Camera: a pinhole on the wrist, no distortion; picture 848 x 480 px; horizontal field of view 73.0 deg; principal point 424.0 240.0 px. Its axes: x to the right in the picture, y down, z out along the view. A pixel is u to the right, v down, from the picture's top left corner.
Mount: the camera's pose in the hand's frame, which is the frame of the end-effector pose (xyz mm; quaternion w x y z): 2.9 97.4 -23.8 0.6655 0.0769 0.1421 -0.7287
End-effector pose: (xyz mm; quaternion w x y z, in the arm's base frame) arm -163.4 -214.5 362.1 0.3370 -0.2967 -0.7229 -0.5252
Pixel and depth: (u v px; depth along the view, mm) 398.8 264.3 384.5
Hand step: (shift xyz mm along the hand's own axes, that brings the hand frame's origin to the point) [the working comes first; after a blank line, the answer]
In the camera's frame: -16.9 16.3 384.5

50.4 -6.8 344.0
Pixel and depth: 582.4 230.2 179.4
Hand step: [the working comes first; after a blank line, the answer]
In the camera's frame: 49.6 -3.1 179.4

8.6 -4.9 131.6
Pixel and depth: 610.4 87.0 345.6
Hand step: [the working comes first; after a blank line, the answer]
In the camera's frame: 112.4 -92.3 345.6

-73.5 -109.3 279.6
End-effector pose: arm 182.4 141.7 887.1 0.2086 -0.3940 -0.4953 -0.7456
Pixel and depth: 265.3 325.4 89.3
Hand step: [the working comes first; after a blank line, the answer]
In the camera's frame: -24.7 13.3 89.3

25.5 92.2 66.9
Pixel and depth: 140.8 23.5 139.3
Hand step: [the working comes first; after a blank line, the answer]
In the camera's frame: -68.8 -52.6 139.3

-31.5 123.5 134.5
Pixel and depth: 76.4 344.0 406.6
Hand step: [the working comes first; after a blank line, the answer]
In the camera's frame: -246.7 73.8 406.6

132.7 200.0 428.1
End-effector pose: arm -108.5 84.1 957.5 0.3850 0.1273 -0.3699 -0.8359
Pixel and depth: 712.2 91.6 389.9
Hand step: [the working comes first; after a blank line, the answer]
In the camera's frame: 196.1 -101.0 389.9

-87.3 -201.7 297.3
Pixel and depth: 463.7 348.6 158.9
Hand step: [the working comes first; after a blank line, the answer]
In the camera's frame: 11.0 30.1 158.9

43.9 35.6 120.3
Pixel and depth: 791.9 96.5 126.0
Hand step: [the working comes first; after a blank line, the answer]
In the camera's frame: 80.9 -31.6 126.0

-27.0 -16.0 74.6
